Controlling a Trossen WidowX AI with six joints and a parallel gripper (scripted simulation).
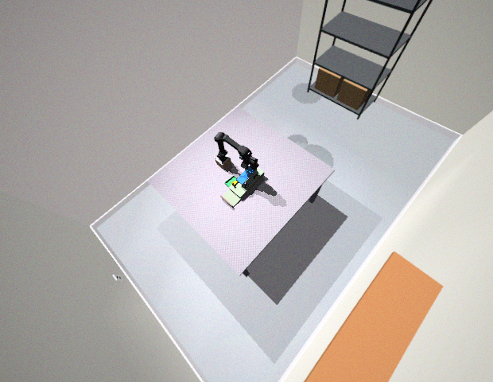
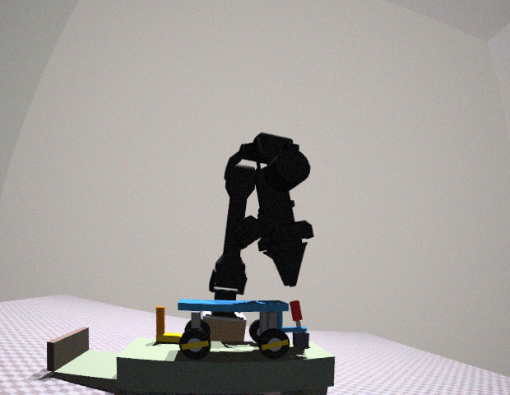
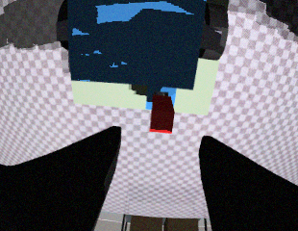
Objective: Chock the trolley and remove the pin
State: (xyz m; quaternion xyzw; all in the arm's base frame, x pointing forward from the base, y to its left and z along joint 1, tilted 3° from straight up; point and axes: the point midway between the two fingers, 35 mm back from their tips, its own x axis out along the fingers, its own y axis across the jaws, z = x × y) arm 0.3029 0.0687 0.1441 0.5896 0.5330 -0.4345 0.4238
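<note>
Now: the red-headed stop pin 20 mm to the left of my gripper tip and 60 mm below it. The rest, counted from my gripper tip: yellow chock (50 mm behind, 190 mm to the right, 110 mm below); pale green ramp (10 mm ahead, 100 mm to the right, 150 mm below); blue-decked trolley (10 mm ahead, 90 mm to the right, 80 mm below).
</note>
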